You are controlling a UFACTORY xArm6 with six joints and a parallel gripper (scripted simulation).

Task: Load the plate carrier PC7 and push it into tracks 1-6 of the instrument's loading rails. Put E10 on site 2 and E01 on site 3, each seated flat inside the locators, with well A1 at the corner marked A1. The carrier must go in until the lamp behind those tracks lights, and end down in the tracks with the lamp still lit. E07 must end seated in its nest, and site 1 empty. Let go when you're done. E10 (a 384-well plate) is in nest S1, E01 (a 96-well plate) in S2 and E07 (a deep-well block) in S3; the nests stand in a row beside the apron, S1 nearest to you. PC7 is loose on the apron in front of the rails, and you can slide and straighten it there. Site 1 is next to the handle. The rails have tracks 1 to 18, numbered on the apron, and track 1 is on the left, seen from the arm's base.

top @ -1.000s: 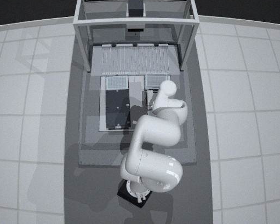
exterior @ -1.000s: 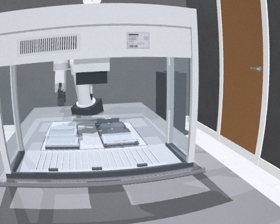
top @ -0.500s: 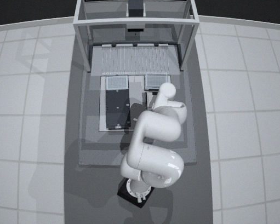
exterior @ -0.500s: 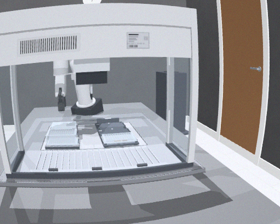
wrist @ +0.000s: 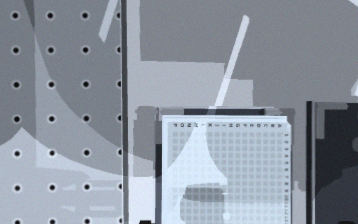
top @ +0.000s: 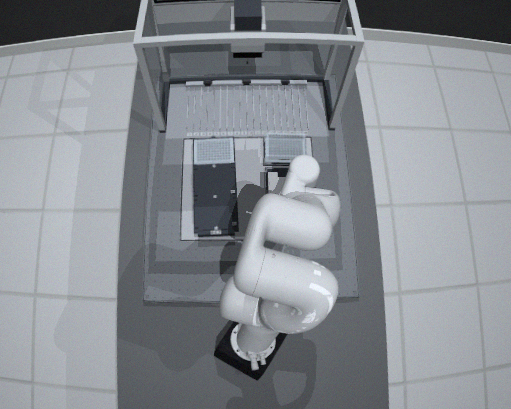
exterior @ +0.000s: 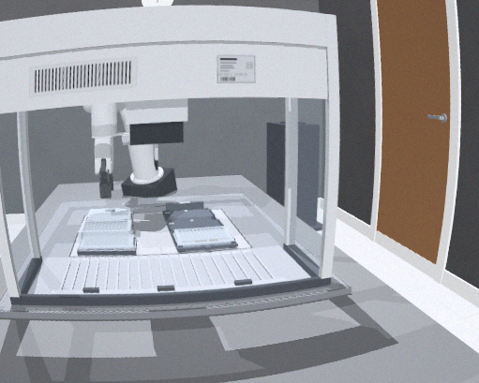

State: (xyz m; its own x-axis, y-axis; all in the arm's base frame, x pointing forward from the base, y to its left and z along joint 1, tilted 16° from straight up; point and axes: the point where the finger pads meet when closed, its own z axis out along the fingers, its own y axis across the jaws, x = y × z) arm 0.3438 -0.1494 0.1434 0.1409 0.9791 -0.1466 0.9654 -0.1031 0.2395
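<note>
My gripper is now 80 mm above the nest S1. Also, from my hand: dark plate carrier PC7: 140 mm ahead, 210 mm to the left, 70 mm below; dark nest S2: 110 mm ahead, 10 mm to the right, 80 mm below; deep-well block E07: 220 mm ahead, 20 mm to the right, 50 mm below.
</note>
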